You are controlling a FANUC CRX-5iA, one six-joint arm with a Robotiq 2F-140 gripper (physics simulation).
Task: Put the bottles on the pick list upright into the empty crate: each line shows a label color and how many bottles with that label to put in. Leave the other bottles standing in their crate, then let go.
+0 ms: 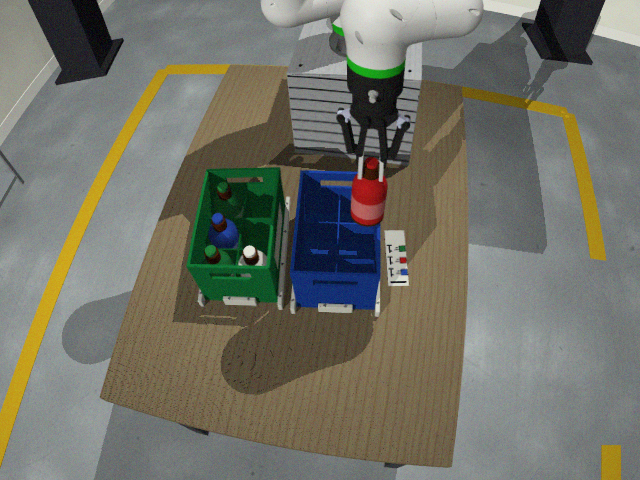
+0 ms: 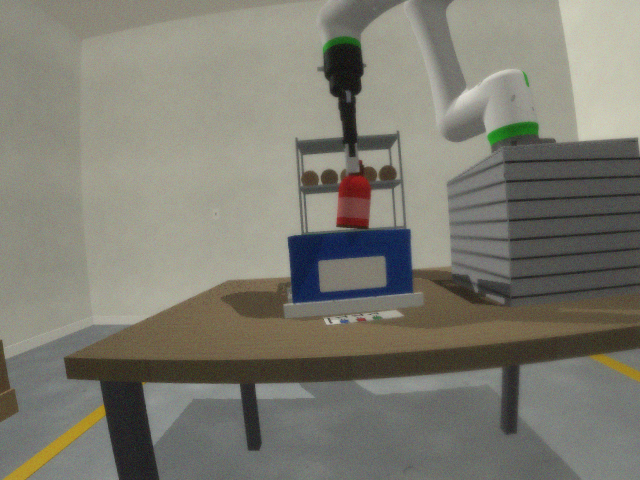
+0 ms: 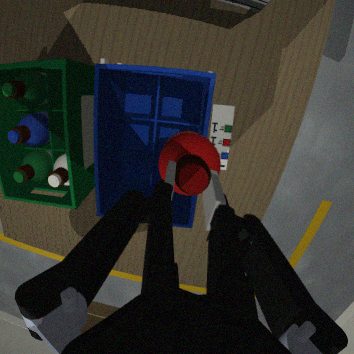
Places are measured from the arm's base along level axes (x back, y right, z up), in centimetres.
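Pixels of known places: gripper, fingertip midpoint: point(image 1: 370, 175) point(image 2: 352, 174) point(image 3: 189, 177).
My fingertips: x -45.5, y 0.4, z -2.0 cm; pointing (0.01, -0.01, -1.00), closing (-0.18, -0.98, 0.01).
Note:
Ahead of a thing's pixels: the offset from my fingertips to its top centre. Level surfaces: height alone.
My gripper point(image 1: 371, 169) point(image 2: 352, 164) point(image 3: 189, 177) is shut on the neck of the red-label bottle @(dx +0.1, dy +0.0, dz +3.2 cm) point(image 1: 368, 198) point(image 2: 354, 206) point(image 3: 187, 150). The bottle hangs slightly tilted, above the right side of the blue crate point(image 1: 333, 297) point(image 2: 305, 268) point(image 3: 96, 150); no bottle shows inside this crate. The green crate @(dx +0.7, dy +29.9, dz -13.3 cm) point(image 1: 261, 289) point(image 3: 71, 150) holds a blue bottle @(dx +0.9, dy +34.3, dz -14.5 cm) point(image 1: 223, 235) point(image 3: 36, 129), a white one @(dx -8.1, dy +26.0, dz -14.5 cm) point(image 1: 251, 255) point(image 3: 58, 177) and two green ones, the back one @(dx +10.0, dy +34.0, dz -14.5 cm) point(image 1: 223, 191) and the front one @(dx -7.7, dy +35.0, dz -14.5 cm) point(image 1: 211, 254). The pick list @(dx -1.8, dy -8.2, dz -30.6 cm) point(image 1: 396, 240) point(image 2: 387, 314) point(image 3: 223, 112) shows 1 green, 1 red, 1 blue.
The crates stand side by side on the wooden table @(dz -30.8 cm) point(image 1: 320, 413) point(image 2: 206, 346), with pale holders along their bases. The grey slatted robot base point(image 1: 320, 118) point(image 2: 475, 222) stands behind them. A shelf rack point(image 2: 348, 144) stands in the background.

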